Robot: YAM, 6 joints.
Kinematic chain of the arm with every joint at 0, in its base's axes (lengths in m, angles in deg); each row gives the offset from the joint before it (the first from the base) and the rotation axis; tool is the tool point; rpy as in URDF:
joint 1: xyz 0 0 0.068 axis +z
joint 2: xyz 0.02 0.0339 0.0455 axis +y
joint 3: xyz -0.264 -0.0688 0 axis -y
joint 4: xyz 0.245 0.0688 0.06 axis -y
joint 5: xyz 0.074 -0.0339 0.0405 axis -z
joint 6: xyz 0.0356 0 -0.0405 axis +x
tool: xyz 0 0 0 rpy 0 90 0
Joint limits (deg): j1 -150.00..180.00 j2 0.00..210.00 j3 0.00..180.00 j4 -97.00..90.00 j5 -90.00..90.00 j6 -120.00..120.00
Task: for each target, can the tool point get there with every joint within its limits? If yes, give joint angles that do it. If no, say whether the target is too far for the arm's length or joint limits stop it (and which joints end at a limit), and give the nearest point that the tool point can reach.
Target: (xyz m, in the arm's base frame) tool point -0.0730 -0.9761 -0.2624
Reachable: no: too far | nearest point -0.0449 -0.6010 -0.1149 | short by 0.404 m
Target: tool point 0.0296 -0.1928 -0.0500
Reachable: yes | joints -75.94 135.10 22.07 38.45 30.58 -32.73
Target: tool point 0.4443 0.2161 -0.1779
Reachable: yes | joints 29.63 193.12 119.62 64.81 63.55 -38.87
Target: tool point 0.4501 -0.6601 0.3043
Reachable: no: too far | nearest point 0.3537 -0.5188 0.2624 | short by 0.176 m
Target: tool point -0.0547 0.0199 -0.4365
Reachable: no: joint limits stop it (at a limit: joint 2) | nearest point -0.0927 0.0337 -0.3478 | short by 0.097 m
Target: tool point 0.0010 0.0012 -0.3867
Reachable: no: joint limits stop it (at a limit: joint 2) | nearest point 0.0301 0.0361 -0.3190 | short by 0.082 m
